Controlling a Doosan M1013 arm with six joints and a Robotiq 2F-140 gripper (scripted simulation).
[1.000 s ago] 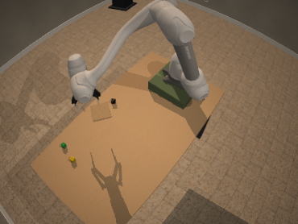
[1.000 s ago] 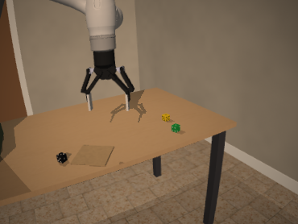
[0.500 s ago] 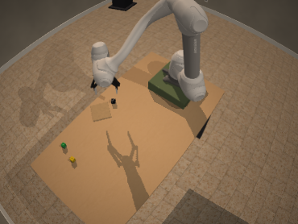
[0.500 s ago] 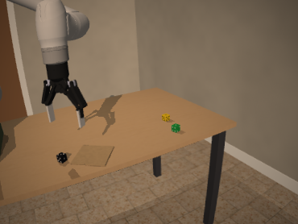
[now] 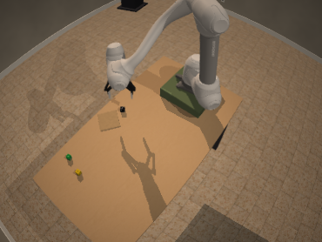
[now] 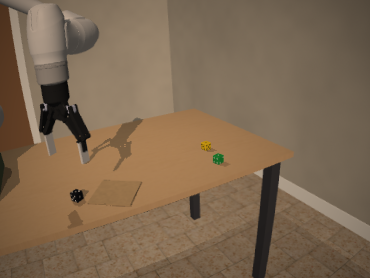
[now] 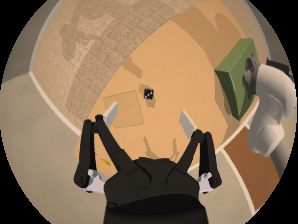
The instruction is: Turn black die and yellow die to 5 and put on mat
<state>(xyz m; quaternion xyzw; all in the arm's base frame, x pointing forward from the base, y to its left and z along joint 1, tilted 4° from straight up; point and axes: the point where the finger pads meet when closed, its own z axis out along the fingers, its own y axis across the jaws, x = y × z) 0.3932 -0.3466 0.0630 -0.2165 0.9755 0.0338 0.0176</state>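
The black die lies 140 mm below my hand. From my hand the other things lie so: mat (110 mm ahead, 50 mm to the right, 150 mm below); green die (500 mm ahead, 120 mm to the right, 140 mm below); yellow die (550 mm ahead, 140 mm below).
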